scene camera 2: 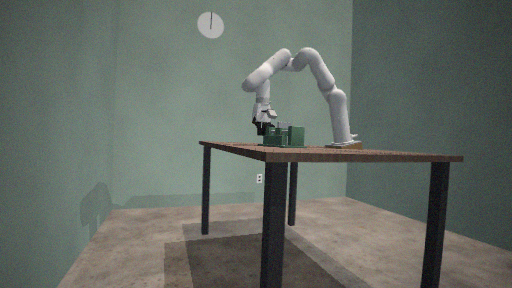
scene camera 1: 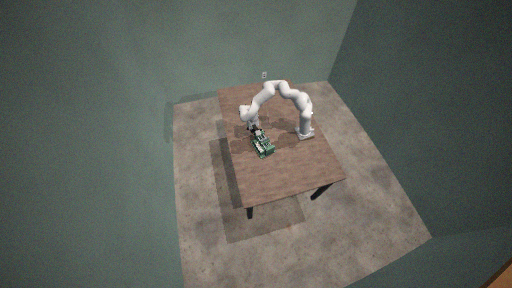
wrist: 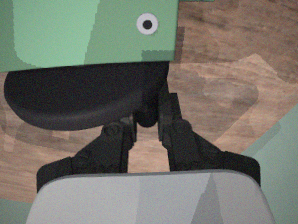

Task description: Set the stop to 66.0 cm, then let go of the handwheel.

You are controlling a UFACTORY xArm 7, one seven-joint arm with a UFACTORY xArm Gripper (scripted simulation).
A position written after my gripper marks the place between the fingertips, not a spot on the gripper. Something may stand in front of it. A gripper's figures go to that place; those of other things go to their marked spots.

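My gripper (wrist: 146,91) is 0.14 m from the lens, and there's a black handwheel (wrist: 69,98) that's 0.07 m from the lens.
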